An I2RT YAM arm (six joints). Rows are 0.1 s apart.
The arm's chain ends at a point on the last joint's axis. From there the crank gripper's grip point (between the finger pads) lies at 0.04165 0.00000 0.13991 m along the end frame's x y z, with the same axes.
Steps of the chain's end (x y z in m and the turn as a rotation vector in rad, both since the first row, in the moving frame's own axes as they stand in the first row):
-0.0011, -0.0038, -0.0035, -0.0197, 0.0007, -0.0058
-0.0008, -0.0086, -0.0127, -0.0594, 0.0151, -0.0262
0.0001, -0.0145, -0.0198, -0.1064, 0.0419, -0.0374
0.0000, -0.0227, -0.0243, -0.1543, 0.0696, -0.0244
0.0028, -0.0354, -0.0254, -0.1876, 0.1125, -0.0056
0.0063, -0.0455, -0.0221, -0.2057, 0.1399, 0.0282
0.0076, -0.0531, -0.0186, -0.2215, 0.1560, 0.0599
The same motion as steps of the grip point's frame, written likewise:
-0.0010, -0.0013, -0.0036, -0.0197, 0.0007, -0.0058
0.0014, -0.0014, -0.0136, -0.0594, 0.0151, -0.0262
0.0062, -0.0014, -0.0224, -0.1064, 0.0419, -0.0374
0.0098, -0.0026, -0.0291, -0.1543, 0.0696, -0.0244
0.0182, -0.0101, -0.0334, -0.1876, 0.1125, -0.0056
0.0248, -0.0162, -0.0323, -0.2057, 0.1399, 0.0282
0.0276, -0.0201, -0.0304, -0.2215, 0.1560, 0.0599

